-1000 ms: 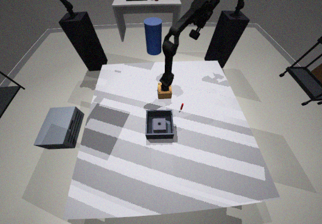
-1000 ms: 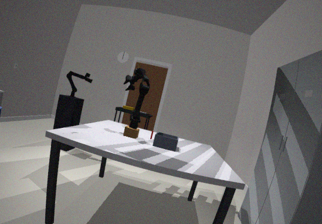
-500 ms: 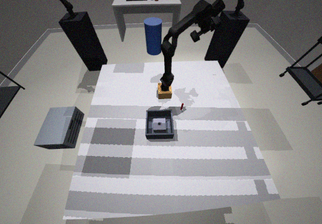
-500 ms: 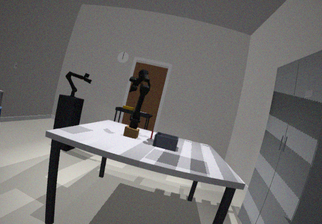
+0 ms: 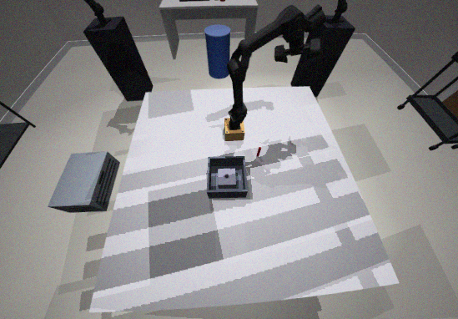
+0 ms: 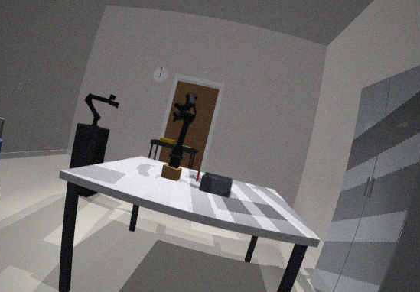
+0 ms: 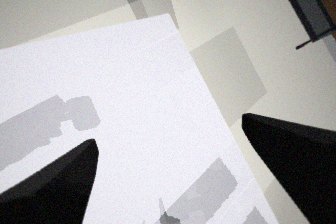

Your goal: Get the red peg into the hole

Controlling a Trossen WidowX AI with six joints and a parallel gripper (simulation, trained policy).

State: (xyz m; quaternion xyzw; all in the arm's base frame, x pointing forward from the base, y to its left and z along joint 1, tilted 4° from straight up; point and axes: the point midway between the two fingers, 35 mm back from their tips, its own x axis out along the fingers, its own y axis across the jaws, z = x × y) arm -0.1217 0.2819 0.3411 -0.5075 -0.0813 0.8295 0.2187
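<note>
Right now my gripper tip is 29 cm short of the red peg, 18 cm to the left of it and 36 cm above it. The rest, counted from my gripper tip: dark grey box: 43 cm ahead, 37 cm to the right, 37 cm below; light plate: 43 cm ahead, 37 cm to the right, 35 cm below.
</note>
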